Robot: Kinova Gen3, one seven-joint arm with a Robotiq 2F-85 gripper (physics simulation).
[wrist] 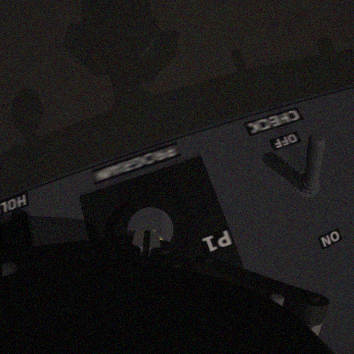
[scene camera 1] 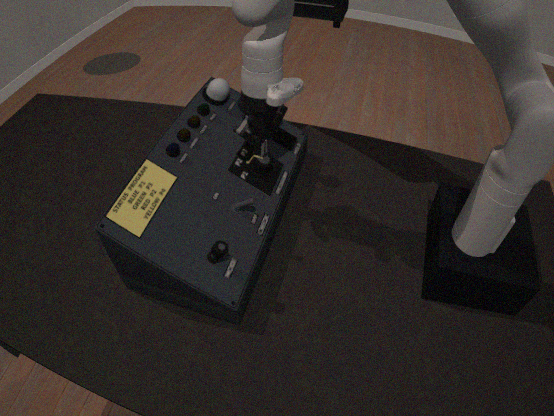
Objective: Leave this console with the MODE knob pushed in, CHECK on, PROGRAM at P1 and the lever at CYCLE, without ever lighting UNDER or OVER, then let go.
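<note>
The console (scene camera 1: 195, 200) (wrist: 280, 220) stands tilted on the table. The black PROGRAM plate (scene camera 1: 270, 182) (wrist: 195, 185) bears a round grey knob (scene camera 1: 265, 160) (wrist: 151, 222); its yellow pointer faces the P2 and P3 side, the exact mark unclear. My gripper (scene camera 1: 256, 145) is shut and empty, its tips low beside the knob; contact cannot be told. In the wrist view its dark body covers the bottom. The CHECK toggle (scene camera 1: 245, 205) (wrist: 315, 162) leans toward OFF. A black knob (scene camera 1: 218, 251) stands at the near end, its label unreadable. The lever is hidden by the gripper, near the HOLD label (wrist: 13, 203).
Several lamps, among them a green one (scene camera 1: 203, 109) and a blue one (scene camera 1: 173, 150), look dark. A white dome (scene camera 1: 217, 90) sits at the far corner. A yellow card (scene camera 1: 142, 197) lists status colours: blue P1, green P3, red P2, yellow P4. The arm's black base (scene camera 1: 480, 280) is at right.
</note>
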